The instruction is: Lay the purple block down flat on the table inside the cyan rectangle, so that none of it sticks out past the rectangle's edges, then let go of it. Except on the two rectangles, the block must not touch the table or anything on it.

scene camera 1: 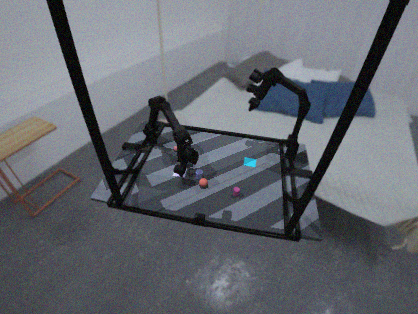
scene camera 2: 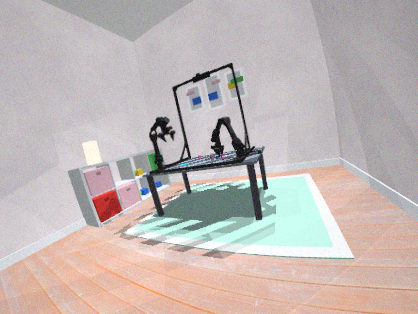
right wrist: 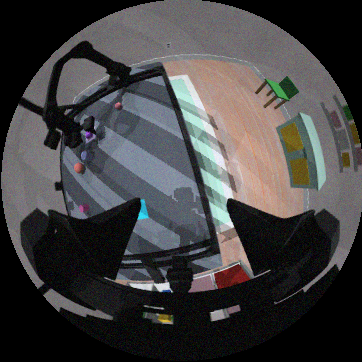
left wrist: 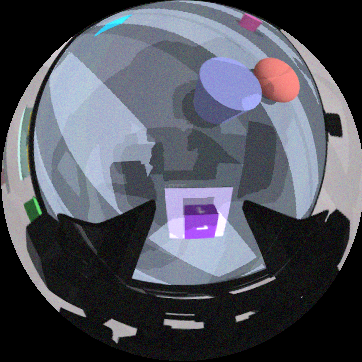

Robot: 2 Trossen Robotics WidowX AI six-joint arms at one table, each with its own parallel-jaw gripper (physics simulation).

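Pixels of known places: left gripper, fingertip midpoint: (scene camera 2: 220,155) (right wrist: 88,137) (left wrist: 200,204); right gripper, fingertip midpoint: (scene camera 1: 251,107) (scene camera 2: 170,141) (right wrist: 184,202); left arm's base, origin of the base link: (scene camera 1: 151,139) (scene camera 2: 240,155) (right wrist: 126,80); right arm's base, origin of the base link: (scene camera 1: 290,156) (scene camera 2: 160,168) (right wrist: 179,261).
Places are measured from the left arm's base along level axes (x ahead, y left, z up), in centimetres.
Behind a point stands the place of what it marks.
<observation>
The purple block (left wrist: 201,222) @(x 11.1, y -33.9, z 0.0 cm) (right wrist: 88,135) @(x 11.9, y -33.9, z -0.4 cm) rests on a lavender rectangle (left wrist: 174,220) @(x 11.4, y -30.9, z -1.8 cm); my left gripper hides it in scene camera 1. My left gripper (scene camera 1: 184,171) @(x 12.4, y -34.5, z -0.9 cm) (scene camera 2: 217,151) @(x 12.4, y -34.5, z -0.9 cm) (left wrist: 200,204) @(x 12.4, y -34.5, z -0.9 cm) is open and empty above the block, which shows between its fingertips in the left wrist view. The flat cyan rectangle (scene camera 1: 250,162) @(x 54.8, y -39.3, z -1.8 cm) (left wrist: 114,24) (right wrist: 143,210) @(x 56.6, y -37.3, z -1.8 cm) lies to the right on the table in scene camera 1, with no block on it. My right gripper (scene camera 1: 251,98) (scene camera 2: 170,137) @(x 60.5, y -20.9, z 26.4 cm) (right wrist: 184,202) @(x 60.5, y -20.9, z 26.4 cm) is open and empty, high above the table.
A periwinkle cylinder (scene camera 1: 199,174) @(x 19.7, y -42.1, z 1.8 cm) (left wrist: 220,95) @(x 19.4, y -39.0, z 2.2 cm) stands near the block, beside a salmon ball (scene camera 1: 203,183) @(x 19.5, y -49.4, z 2.0 cm) (left wrist: 280,81). A magenta cylinder (scene camera 1: 236,190) @(x 34.6, y -59.8, z 2.2 cm) (right wrist: 84,208) @(x 36.3, y -58.0, z 1.1 cm) stands farther right in scene camera 1. A small pink ball (scene camera 1: 175,148) @(x 12.8, y -14.8, z 0.8 cm) (right wrist: 118,105) @(x 14.9, y -13.8, z 0.5 cm) is near the left arm. A black frame surrounds the table.
</observation>
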